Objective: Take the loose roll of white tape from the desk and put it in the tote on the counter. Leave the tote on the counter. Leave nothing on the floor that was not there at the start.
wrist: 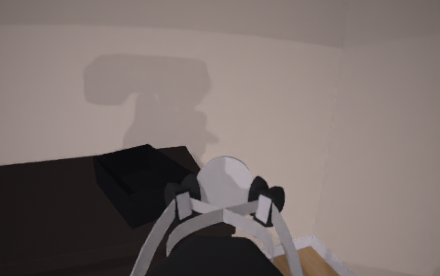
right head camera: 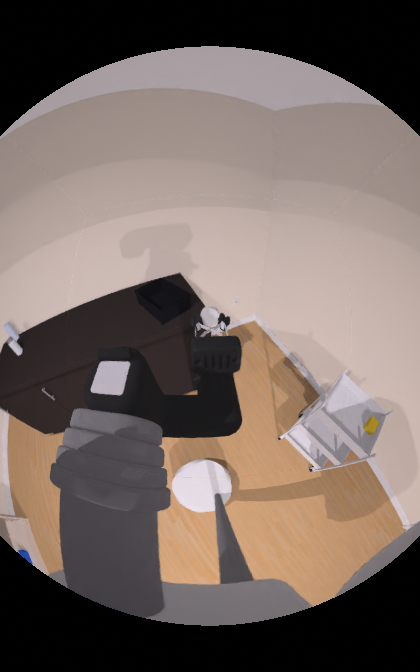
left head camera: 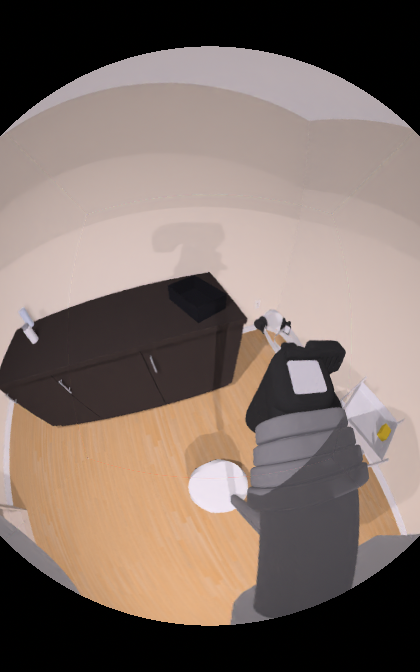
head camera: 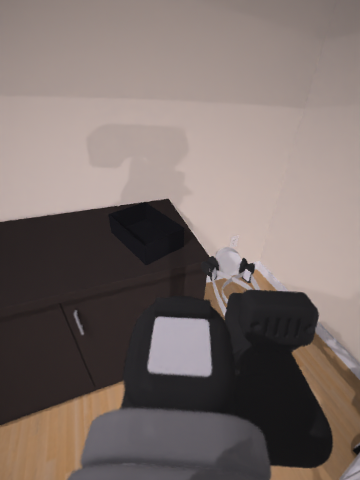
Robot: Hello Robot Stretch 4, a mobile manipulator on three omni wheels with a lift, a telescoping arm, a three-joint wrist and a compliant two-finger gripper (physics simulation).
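Frame: origin at the robot's base, x right, y ahead, z up, level; millimetres.
Where they show: gripper, fingertip midpoint: (wrist: 224, 191) (head camera: 226, 262).
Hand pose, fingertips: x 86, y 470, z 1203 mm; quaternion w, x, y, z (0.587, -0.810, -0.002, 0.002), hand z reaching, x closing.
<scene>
Things, the pixels of their top centre, and the offset from my fingertips. Level surfaces: height alone.
- white tape, top centre: (wrist: 225, 155) (head camera: 229, 250) dy -9, dx +0, dz +40 mm
- black open tote, top centre: (wrist: 139, 164) (head camera: 144, 220) dy +507, dx -269, dz -221 mm
- dark counter, surface height: dz -321 mm
The roll of white tape (head camera: 228, 261) (left head camera: 273, 320) (right head camera: 209, 316) (wrist: 225, 181) is held between the two black fingertips of my gripper (head camera: 229, 269) (left head camera: 273, 325) (right head camera: 211, 320) (wrist: 224, 191), which is shut on it. The black open tote (head camera: 146, 232) (left head camera: 197, 298) (right head camera: 163, 300) (wrist: 142, 182) stands upright near the right end of the dark counter (head camera: 55, 255) (left head camera: 110, 335) (right head camera: 75, 330) (wrist: 45, 200). Gripper and roll are to the right of the tote, by the counter's right end in the head view. How high they are above the counter top is hard to tell.
Two small bottles (left head camera: 28, 326) (right head camera: 13, 339) stand at the counter's far left end. A white cart (left head camera: 370, 415) (right head camera: 347, 440) with a yellow item (left head camera: 384, 432) (right head camera: 371, 425) stands by the right wall. Walls meet in a corner right of the counter.
</scene>
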